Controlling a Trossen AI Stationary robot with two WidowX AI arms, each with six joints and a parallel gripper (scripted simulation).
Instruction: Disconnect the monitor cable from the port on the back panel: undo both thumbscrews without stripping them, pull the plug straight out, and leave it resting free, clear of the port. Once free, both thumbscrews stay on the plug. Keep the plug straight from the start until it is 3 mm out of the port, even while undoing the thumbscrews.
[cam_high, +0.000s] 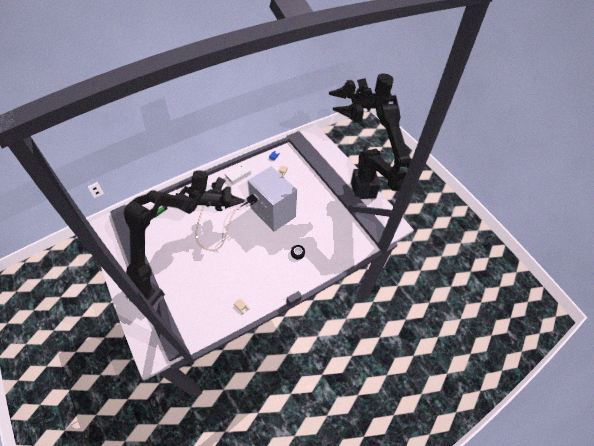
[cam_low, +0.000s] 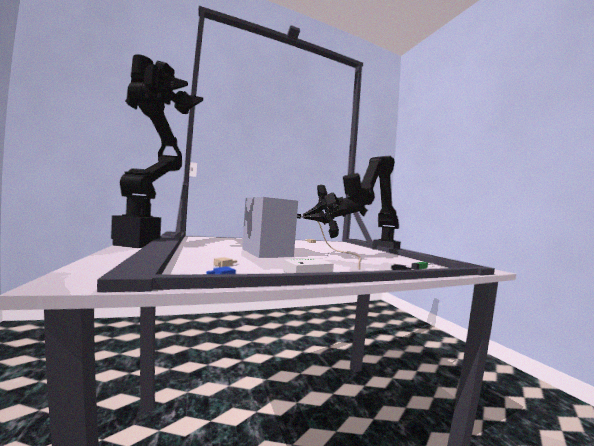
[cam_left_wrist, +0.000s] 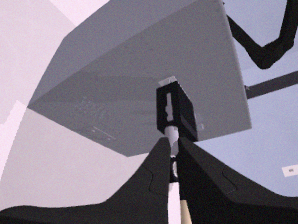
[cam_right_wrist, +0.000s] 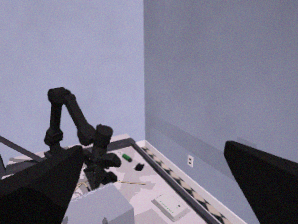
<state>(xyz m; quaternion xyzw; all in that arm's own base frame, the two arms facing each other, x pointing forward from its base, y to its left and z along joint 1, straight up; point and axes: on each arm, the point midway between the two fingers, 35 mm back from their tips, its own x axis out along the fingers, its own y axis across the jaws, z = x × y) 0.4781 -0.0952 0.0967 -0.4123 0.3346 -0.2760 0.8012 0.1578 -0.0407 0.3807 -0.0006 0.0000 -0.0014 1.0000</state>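
The grey box is 30 mm behind my left hand, 150 mm to the right of it and 50 mm below it.
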